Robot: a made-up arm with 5 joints.
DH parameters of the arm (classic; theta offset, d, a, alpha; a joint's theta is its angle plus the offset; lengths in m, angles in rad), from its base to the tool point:
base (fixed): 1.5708 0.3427 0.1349 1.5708
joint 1: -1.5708 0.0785 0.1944 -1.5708
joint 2: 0 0.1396 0.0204 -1.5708
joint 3: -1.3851 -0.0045 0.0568 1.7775
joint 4: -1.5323 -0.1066 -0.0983 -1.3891
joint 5: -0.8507 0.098 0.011 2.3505
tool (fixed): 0.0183 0.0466 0 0
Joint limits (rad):
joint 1: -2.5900..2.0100
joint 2: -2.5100..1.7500
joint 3: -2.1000..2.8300
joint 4: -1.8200..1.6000
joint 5: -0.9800..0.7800
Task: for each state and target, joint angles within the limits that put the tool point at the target. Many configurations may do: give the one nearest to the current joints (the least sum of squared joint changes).
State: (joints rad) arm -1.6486 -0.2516 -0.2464 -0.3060 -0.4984
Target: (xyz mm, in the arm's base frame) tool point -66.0 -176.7 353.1
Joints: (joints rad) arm -2.2374 0.0188 -0.2335 0.5139 -0.2661
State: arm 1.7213 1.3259 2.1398 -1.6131 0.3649
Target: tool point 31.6 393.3 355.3
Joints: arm 1.7394 1.3154 2.3020 -1.6080 0.3870
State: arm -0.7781 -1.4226 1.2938 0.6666 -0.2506
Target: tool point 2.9 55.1 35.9
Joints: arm -0.5548 -0.8947 1.4761 0.8859 -0.3769
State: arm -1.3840 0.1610 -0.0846 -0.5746 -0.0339
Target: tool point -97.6 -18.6 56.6
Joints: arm -1.2868 0.6520 0.3684 -0.2143 -0.3137
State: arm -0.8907 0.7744 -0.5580 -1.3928 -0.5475
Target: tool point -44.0 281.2 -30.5
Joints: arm -0.5802 1.0646 -0.0415 -1.0661 -0.6478
